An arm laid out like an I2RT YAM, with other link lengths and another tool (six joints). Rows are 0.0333 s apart.
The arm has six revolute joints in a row. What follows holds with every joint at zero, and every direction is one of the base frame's. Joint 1 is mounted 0.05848 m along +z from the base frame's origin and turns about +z. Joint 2 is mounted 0.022 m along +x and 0.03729 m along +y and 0.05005 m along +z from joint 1 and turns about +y. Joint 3 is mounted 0.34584 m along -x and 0.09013 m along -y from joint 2 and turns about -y. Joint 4 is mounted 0.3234 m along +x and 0.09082 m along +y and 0.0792 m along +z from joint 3 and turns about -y. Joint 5 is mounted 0.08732 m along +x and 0.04 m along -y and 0.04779 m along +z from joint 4 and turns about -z. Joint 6 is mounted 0.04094 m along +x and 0.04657 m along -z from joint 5 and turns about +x. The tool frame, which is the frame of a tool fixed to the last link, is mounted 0.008 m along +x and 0.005 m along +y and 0.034 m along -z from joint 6; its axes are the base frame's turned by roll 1.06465, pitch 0.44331 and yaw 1.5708 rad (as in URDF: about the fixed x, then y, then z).
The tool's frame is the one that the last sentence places.
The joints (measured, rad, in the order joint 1, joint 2, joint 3, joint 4, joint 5, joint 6), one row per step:
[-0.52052, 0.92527, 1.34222, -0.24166, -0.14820, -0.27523]
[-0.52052, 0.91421, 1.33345, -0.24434, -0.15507, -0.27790]
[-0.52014, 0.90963, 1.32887, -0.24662, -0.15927, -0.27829]
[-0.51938, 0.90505, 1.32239, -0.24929, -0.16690, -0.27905]
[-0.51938, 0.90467, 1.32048, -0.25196, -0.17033, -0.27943]
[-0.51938, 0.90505, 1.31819, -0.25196, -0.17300, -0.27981]
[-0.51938, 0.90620, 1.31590, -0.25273, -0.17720, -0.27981]
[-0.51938, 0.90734, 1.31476, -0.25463, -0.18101, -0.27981]
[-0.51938, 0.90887, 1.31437, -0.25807, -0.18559, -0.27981]
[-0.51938, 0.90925, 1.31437, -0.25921, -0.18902, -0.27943]
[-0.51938, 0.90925, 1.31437, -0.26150, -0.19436, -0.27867]
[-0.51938, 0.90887, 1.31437, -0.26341, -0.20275, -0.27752]
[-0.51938, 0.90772, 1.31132, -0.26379, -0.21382, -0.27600]
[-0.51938, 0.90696, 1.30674, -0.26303, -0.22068, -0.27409]
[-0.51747, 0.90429, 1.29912, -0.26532, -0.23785, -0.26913]
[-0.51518, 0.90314, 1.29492, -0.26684, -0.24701, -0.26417]
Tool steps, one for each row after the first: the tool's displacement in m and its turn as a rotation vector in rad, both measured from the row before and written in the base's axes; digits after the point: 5 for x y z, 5 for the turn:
[-0.00293, 0.00197, -0.00176, -0.00330, 0.00188, 0.00631]
[-0.00098, 0.00088, -0.00129, 0.00014, 0.00247, 0.00445]
[-0.00055, 0.00090, -0.00212, 0.00044, 0.00487, 0.00815]
[0.00021, 0.00006, -0.00107, 0.00124, 0.00406, 0.00332]
[0.00059, -0.00020, -0.00100, 0.00060, 0.00266, 0.00257]
[0.00092, -0.00029, -0.00126, 0.00151, 0.00399, 0.00415]
[0.00071, -0.00019, -0.00095, 0.00156, 0.00392, 0.00376]
[0.00073, -0.00016, -0.00094, 0.00207, 0.00499, 0.00453]
[0.00021, 0.00009, -0.00024, 0.00068, 0.00145, 0.00345]
[0.00009, 0.00028, -0.00033, 0.00118, 0.00213, 0.00539]
[0.00001, 0.00051, -0.00021, 0.00080, 0.00156, 0.00847]
[0.00026, 0.00053, -0.00109, 0.00122, 0.00229, 0.01117]
[0.00059, 0.00012, -0.00162, 0.00251, 0.00257, 0.00705]
[0.00069, 0.00123, -0.00294, 0.00632, 0.00602, 0.01957]
[0.00063, 0.00091, -0.00173, 0.00599, 0.00323, 0.01199]

